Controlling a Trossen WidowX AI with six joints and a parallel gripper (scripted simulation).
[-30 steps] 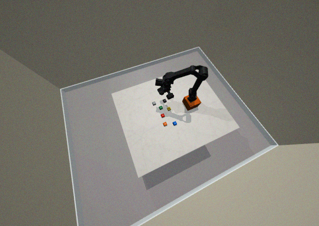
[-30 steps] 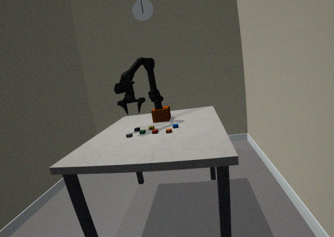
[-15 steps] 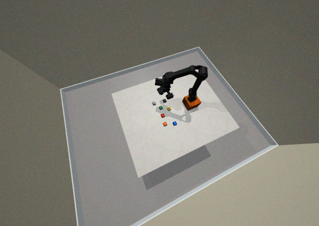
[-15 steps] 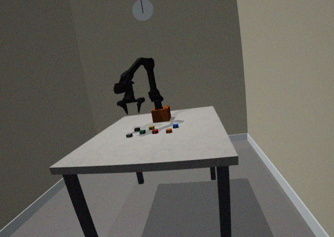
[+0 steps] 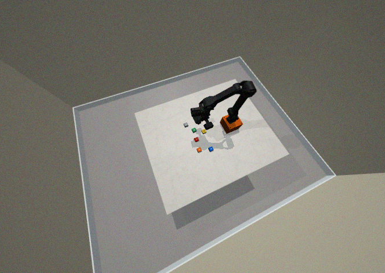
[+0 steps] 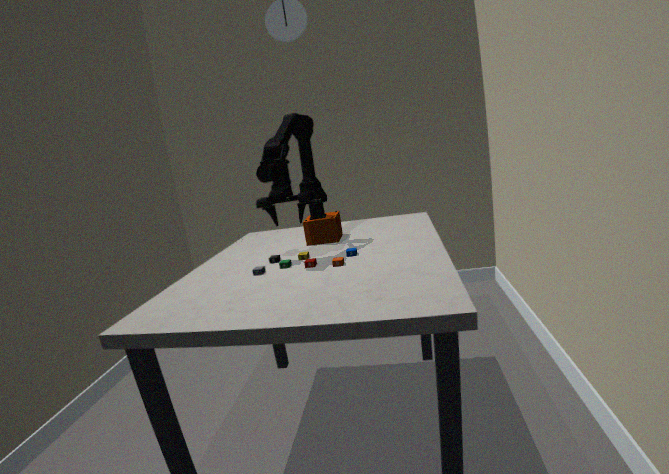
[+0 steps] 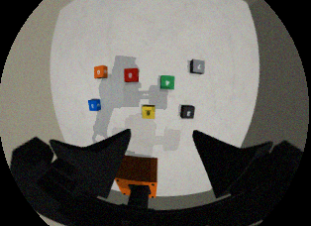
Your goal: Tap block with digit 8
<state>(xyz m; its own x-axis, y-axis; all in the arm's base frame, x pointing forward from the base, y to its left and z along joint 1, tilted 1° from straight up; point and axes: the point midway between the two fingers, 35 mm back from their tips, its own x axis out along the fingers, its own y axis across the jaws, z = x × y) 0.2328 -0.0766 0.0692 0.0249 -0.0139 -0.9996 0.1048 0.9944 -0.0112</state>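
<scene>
Now: the red block 120 mm below my gripper tip, 90 mm ahead of it and 60 mm to the left of it. Round my gripper tip: black block 120 mm below, 70 mm to the right, 10 mm behind; then green block 120 mm below, 70 mm ahead, 20 mm to the right; then yellow block 120 mm below, 30 mm to the left, 10 mm behind.
</scene>
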